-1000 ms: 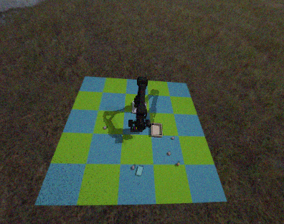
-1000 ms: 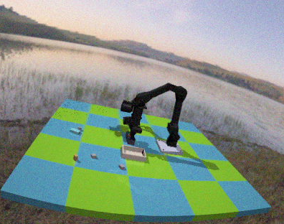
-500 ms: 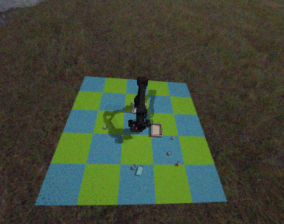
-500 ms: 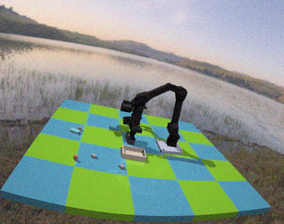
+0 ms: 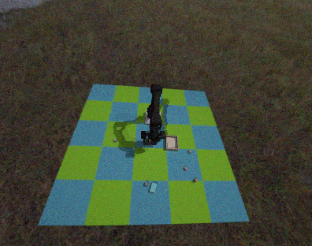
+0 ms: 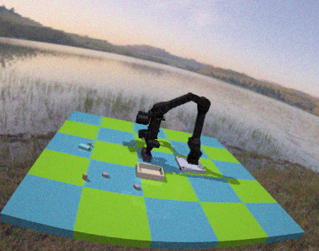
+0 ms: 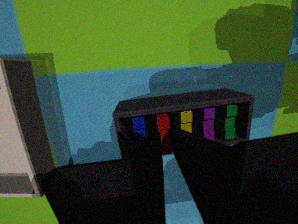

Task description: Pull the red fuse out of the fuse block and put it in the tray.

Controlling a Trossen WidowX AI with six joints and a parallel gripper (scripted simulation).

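Right now my gripper tip is 2 cm past the tray, 17 cm to the right of it and 4 cm above it. Round my gripper tip: light blue block (35 cm ahead, 6 cm to the left, 4 cm below); red fuse (1 cm below).
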